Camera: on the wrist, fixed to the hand. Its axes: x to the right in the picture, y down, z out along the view.
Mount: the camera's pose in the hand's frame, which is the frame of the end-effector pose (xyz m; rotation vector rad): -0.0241 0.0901 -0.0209 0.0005 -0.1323 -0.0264
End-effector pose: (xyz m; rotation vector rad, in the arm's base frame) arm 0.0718 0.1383 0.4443 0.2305 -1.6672 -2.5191
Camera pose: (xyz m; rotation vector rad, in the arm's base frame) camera 0.1002 0.0885 0.5208 0.0880 -1.7220 -2.6057
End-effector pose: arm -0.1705 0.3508 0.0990 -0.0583 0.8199 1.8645
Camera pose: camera -0.2415 0.3004 0.1384 0.0538 0.7249 1.8226
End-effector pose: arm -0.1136 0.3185 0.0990 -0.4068 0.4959 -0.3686
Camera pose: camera -0.1227 0.4001 0.0501 -0.4346 0.3618 -0.3647
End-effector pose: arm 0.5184 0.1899 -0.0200 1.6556 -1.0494 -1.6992
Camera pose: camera 0.5290 0.1567 0.0690 1.5817 -1.0932 -1.8470
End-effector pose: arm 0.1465 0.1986 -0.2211 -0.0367 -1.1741 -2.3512
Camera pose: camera 0.2122 0.1483 -0.1733 -0.1802 -1.2442 -2.4027
